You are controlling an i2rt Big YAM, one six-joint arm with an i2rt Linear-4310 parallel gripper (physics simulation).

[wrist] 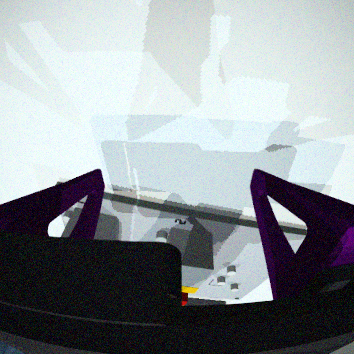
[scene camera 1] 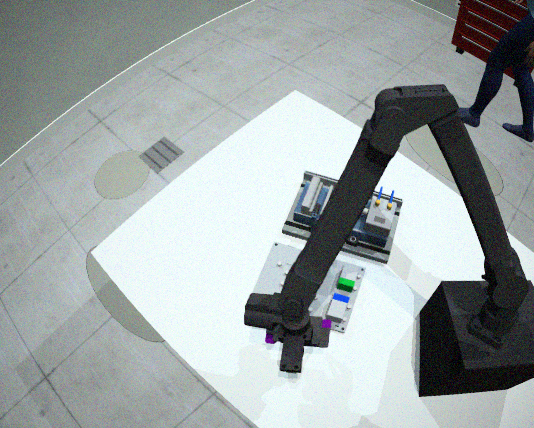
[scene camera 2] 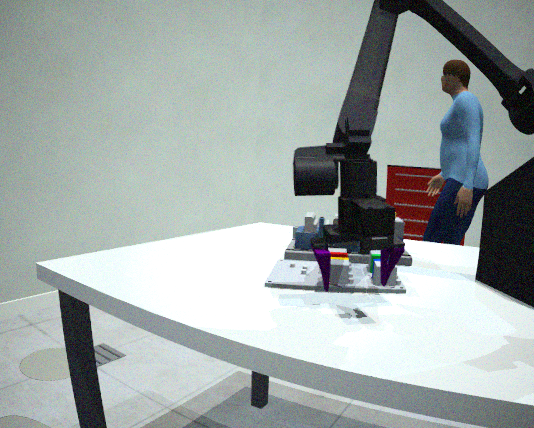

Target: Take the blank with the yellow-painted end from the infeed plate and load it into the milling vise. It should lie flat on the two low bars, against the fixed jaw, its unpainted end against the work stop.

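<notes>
The blank with the yellow-painted end [scene camera 2: 339, 272] [wrist: 199, 250] is grey and sits on the infeed plate [scene camera 1: 270, 260] [scene camera 2: 285, 280] [wrist: 250, 270]. Its yellow end faces a red-painted part [scene camera 2: 339, 254] [wrist: 185, 300]. The arm hides the blank in scene camera 1. My gripper [scene camera 1: 298, 331] [scene camera 2: 355, 287] [wrist: 176, 176] is open and empty, with purple fingers spread wide low at the plate's near side. In the wrist view the blank shows between the fingers, right of the middle. The milling vise [scene camera 1: 300, 229] [scene camera 2: 295, 253] stands behind the plate, partly hidden by the arm.
A blank with a blue end [scene camera 1: 336, 311] and a green-painted part [scene camera 1: 346, 285] are on the plate's right side. Pegs stand on the plate. The vise carries a grey block [scene camera 1: 380, 217] with two upright blue rods. A person [scene camera 2: 462, 135] stands beyond the table.
</notes>
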